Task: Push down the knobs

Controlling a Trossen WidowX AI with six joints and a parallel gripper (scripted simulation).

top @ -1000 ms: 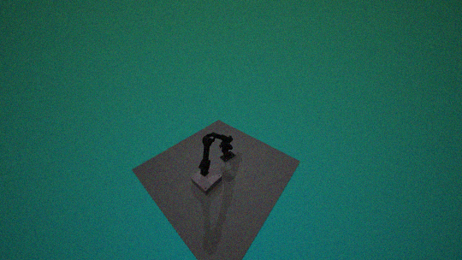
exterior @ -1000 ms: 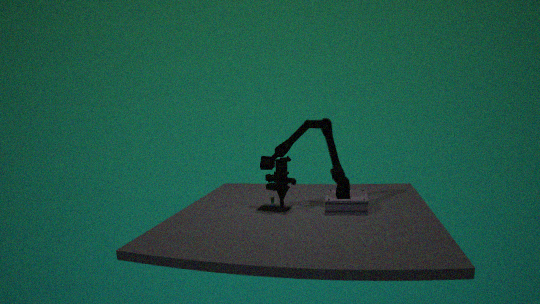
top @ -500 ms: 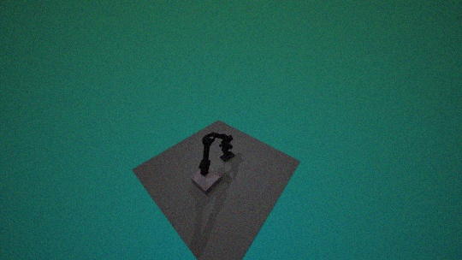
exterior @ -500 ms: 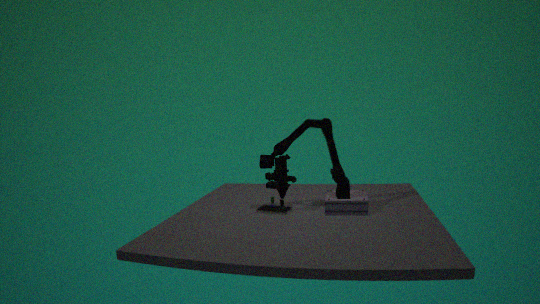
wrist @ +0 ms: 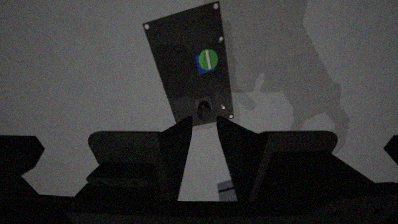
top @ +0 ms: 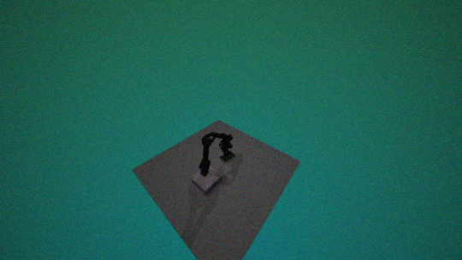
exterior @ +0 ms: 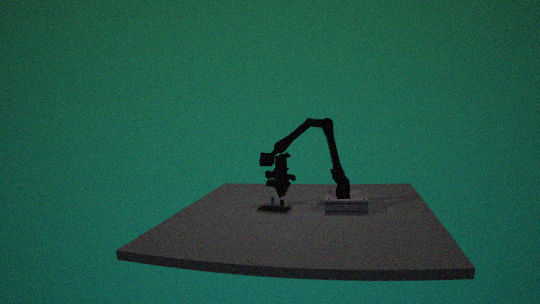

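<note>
The dark round knob is 30 mm below my gripper tip. Round my gripper tip: green knob (50 mm ahead, 30 mm to the right, 20 mm below).
</note>
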